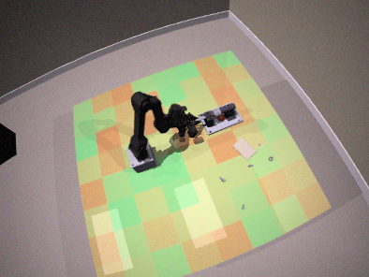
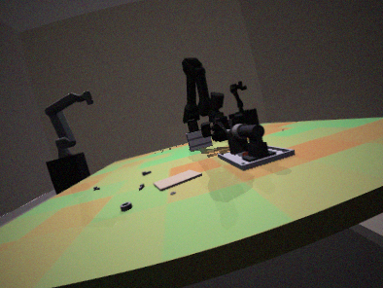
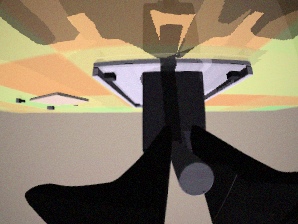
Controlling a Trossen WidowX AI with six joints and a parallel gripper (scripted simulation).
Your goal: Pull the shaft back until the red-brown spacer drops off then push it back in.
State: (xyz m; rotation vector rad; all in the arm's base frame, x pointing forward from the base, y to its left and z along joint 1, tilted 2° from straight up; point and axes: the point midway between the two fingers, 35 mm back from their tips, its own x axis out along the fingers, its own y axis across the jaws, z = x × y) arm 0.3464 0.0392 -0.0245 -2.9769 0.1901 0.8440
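Right now the shaft is 50 mm ahead of my gripper tip, 20 mm above it and 10 mm to the right of it. Also, from my gripper tip: flat tan plate (260 mm to the right, 140 mm ahead, 60 mm below); then red-brown spacer (140 mm ahead, 50 mm below, 20 mm to the right).
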